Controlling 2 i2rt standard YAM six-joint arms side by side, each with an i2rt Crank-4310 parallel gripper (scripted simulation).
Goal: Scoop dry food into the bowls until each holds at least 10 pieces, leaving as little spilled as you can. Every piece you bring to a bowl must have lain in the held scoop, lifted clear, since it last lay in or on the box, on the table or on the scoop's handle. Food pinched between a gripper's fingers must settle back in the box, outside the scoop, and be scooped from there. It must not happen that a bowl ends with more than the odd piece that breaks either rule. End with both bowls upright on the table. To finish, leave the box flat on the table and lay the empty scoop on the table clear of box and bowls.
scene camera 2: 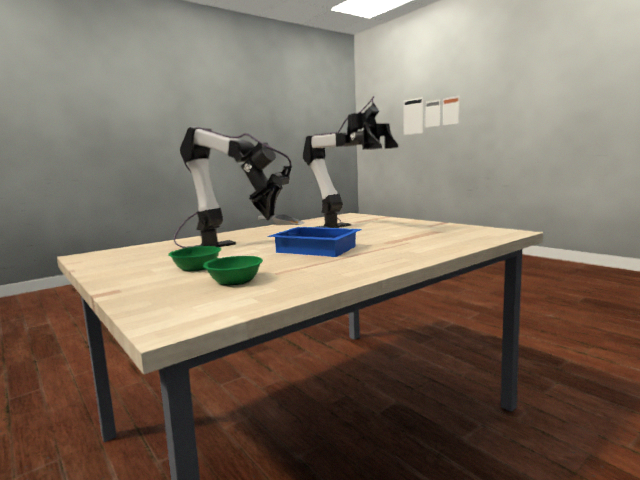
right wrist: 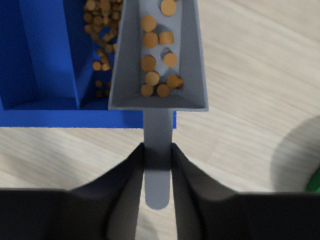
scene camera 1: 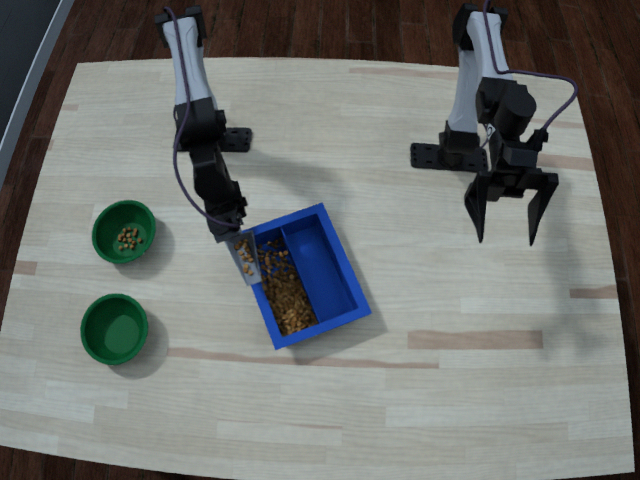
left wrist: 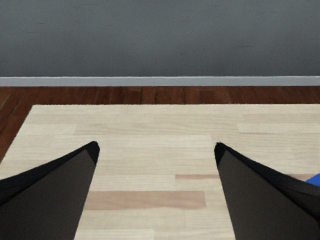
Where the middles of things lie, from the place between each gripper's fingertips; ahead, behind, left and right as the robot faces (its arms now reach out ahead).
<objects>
My right gripper (scene camera 2: 270,219) is now 4 cm short of the grey scoop (right wrist: 128,77), 2 cm to the right of it and 1 cm above it. The rest, counted from my right hand: blue box (scene camera 1: 322,266): 14 cm to the left, 8 cm below, 7 cm ahead.
The blue box lies 35 cm to the right of my left hand (scene camera 1: 506,243), 32 cm below it and 2 cm behind it. From my left hand the other things lie so: grey scoop 47 cm to the right, 24 cm below, 6 cm behind.
</objects>
